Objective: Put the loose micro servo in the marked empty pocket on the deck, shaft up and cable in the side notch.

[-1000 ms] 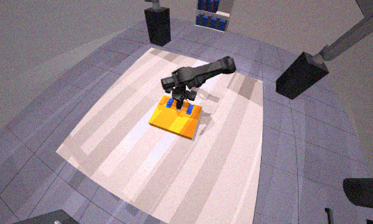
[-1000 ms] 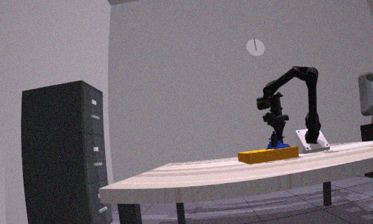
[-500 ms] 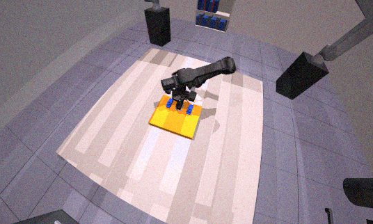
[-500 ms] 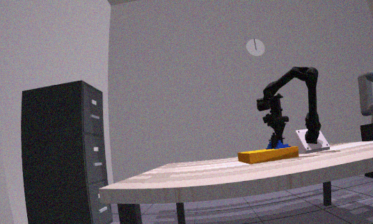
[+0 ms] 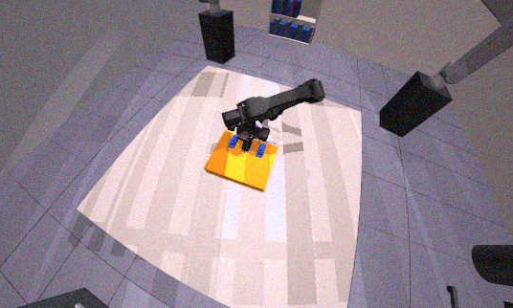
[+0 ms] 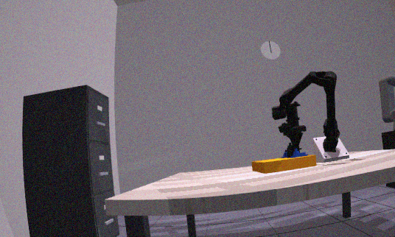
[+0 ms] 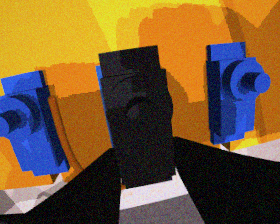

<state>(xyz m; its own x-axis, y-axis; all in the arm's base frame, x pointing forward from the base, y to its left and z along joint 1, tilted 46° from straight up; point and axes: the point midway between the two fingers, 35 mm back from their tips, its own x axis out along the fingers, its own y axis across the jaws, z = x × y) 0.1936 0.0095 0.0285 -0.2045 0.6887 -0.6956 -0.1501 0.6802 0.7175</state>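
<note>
My gripper tip is 12 cm short of the orange deck, 2 cm to the right of it and 6 cm above it.
</note>
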